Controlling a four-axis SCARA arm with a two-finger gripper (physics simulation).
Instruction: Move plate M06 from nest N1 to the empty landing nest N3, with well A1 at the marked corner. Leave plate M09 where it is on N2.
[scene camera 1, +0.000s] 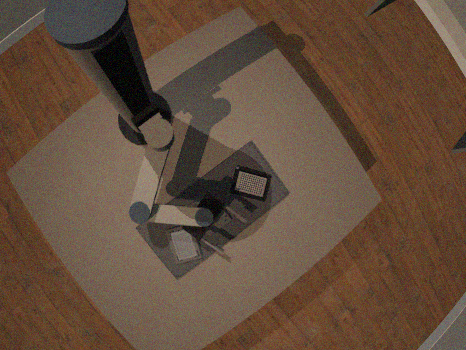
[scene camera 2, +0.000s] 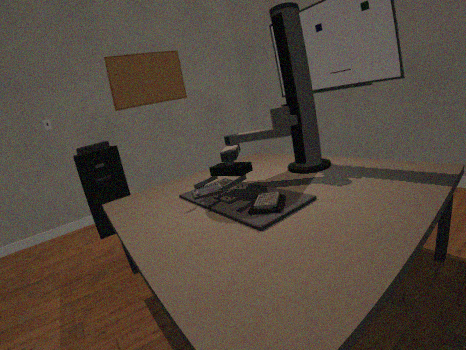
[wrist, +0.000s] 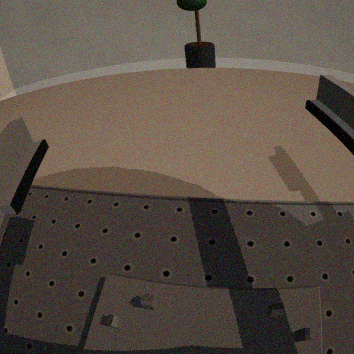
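Note:
One plate (scene camera 1: 251, 183) (scene camera 2: 268, 201), pale with a grid of wells, sits in a black nest at one end of the dark board. A whitish plate (scene camera 1: 185, 245) lies at the board's other end. Their labels and corner marks are too small to read, so I cannot tell which is M06 or M09. A flat nest with small pegs (wrist: 185, 320) lies between them and shows no plate on it in the wrist view. My gripper (scene camera 1: 237, 240) (scene camera 2: 210, 187) (wrist: 179, 99) is open and empty, its fingers wide apart, low over the board's middle part.
The perforated dark board (scene camera 1: 278, 192) (scene camera 2: 298, 200) (wrist: 150, 255) lies on the beige table (scene camera 1: 310, 200) (scene camera 2: 240, 280) (wrist: 175, 100). The arm's column (scene camera 1: 85, 22) (scene camera 2: 306, 90) stands behind the board. Arm shadows fall over the board and its nests. A potted plant (wrist: 200, 55) stands beyond the table.

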